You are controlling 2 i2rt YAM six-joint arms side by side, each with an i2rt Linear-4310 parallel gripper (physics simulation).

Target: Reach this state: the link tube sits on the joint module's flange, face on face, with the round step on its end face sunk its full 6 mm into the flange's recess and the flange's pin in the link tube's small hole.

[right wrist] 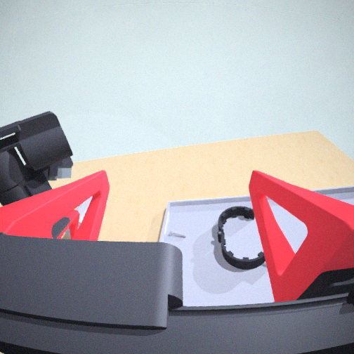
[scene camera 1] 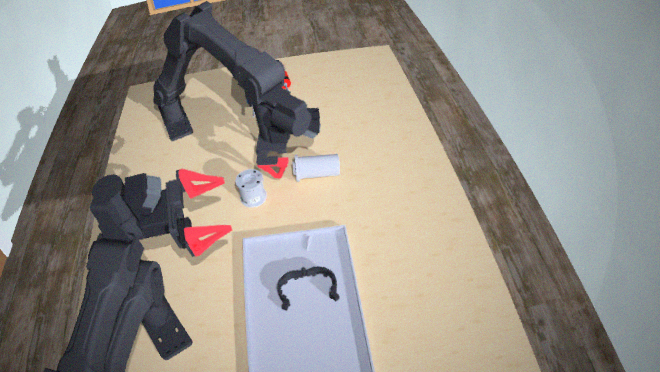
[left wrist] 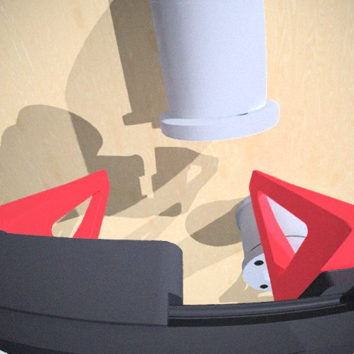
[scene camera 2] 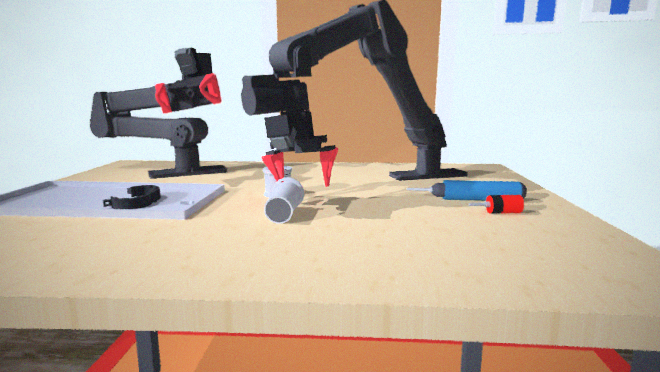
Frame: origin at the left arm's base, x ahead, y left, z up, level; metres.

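Where they show: left gripper, between the fingertips: (scene camera 1: pixel 280 161) (scene camera 2: pixel 304 187); right gripper, between the fingertips: (scene camera 1: pixel 227 203) (scene camera 2: pixel 178 93); left arm's base, origin of its link: (scene camera 1: pixel 175 119) (scene camera 2: pixel 427 175); right arm's base, origin of its link: (scene camera 1: pixel 157 316) (scene camera 2: pixel 188 173).
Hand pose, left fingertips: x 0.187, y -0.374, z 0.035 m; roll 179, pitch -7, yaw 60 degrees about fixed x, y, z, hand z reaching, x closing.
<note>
Each offset is from my left fingertips to the top centre of the thing. "*": to the spot under its first point.
The link tube {dx +0.067, dy -0.053, dz +0.034 m} (scene camera 1: pixel 318 166) (scene camera 2: pixel 288 198) (left wrist: pixel 212 65) is a pale grey cylinder lying on its side on the table, its flanged end toward the joint module. The joint module {dx -0.091, dy -0.041, dz +0.029 m} (scene camera 1: pixel 252 191) (scene camera 2: pixel 270 182) (left wrist: pixel 252 245) stands upright, its flange with several dark holes facing up, apart from the tube. In scene camera 2 the tube partly hides it. My left gripper (scene camera 2: pixel 303 184) (left wrist: pixel 179 177) is open and empty, pointing down above the table beside the tube's flanged end; one finger hides part of the module in the left wrist view. My right gripper (scene camera 1: pixel 228 204) (scene camera 2: pixel 189 95) (right wrist: pixel 178 178) is open, empty and raised.
A shallow grey tray {dx -0.129, dy -0.390, dz -0.019 m} (scene camera 1: pixel 300 345) (scene camera 2: pixel 202 190) (right wrist: pixel 168 212) holds a black open ring {* dx -0.079, dy -0.301, dz -0.016 m} (scene camera 1: pixel 306 272) (scene camera 2: pixel 134 201) (right wrist: pixel 223 245) and a small pale piece {dx -0.041, dy -0.231, dz -0.020 m} (scene camera 1: pixel 308 241). A blue screwdriver {* dx +0.085, dy +0.354, dz -0.009 m} (scene camera 2: pixel 482 190) and a short red screwdriver {dx +0.155, dy +0.333, dz +0.000 m} (scene camera 2: pixel 511 204) lie at the right in scene camera 2.
</note>
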